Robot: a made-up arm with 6 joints.
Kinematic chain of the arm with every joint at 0, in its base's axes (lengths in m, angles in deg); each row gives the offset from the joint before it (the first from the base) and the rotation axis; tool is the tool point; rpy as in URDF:
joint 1: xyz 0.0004 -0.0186 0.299 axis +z
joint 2: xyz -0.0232 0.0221 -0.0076 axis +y
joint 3: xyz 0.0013 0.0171 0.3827 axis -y
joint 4: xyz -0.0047 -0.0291 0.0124 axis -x
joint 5: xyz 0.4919 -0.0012 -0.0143 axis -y
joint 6: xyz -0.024 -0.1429 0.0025 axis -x
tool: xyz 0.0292 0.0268 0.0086 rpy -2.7 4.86 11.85
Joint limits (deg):
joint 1: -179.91..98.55
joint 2: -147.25..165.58
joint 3: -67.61..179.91
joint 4: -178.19..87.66
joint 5: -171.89..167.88
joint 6: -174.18..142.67
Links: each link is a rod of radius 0.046 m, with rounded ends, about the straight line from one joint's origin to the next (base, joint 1, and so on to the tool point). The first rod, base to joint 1, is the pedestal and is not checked.
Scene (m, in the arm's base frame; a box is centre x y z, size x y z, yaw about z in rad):
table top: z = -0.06
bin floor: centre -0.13 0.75 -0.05 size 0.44 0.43 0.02 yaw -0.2
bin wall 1: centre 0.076 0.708 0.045 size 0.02 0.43 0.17 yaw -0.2
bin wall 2: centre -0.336 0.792 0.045 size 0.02 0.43 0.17 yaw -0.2
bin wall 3: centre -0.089 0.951 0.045 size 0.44 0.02 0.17 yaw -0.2
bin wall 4: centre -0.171 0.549 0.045 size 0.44 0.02 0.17 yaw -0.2
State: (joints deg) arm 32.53 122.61 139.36 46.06 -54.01 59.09
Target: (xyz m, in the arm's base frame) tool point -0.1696 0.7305 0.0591
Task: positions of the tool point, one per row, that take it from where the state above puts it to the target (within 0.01 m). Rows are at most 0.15 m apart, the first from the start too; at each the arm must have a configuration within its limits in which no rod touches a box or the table.
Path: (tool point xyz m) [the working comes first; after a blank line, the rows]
Joints at the target: 98.55 84.82 65.27 -96.39 -50.82 78.86
Straight joint move there: touches bin wall 1.

1: 0.6403 0.3988 0.3764
2: 0.5835 0.4967 0.4556
3: 0.4999 0.5797 0.5366
4: 0.3938 0.6396 0.6179
5: 0.2717 0.6697 0.6981
6: 0.2180 0.7448 0.5850
7: 0.1484 0.7931 0.4676
8: 0.0689 0.8133 0.3520
9: -0.0141 0.8070 0.2433
10: -0.0950 0.7777 0.1451
11: -0.1696 0.7305 0.0591

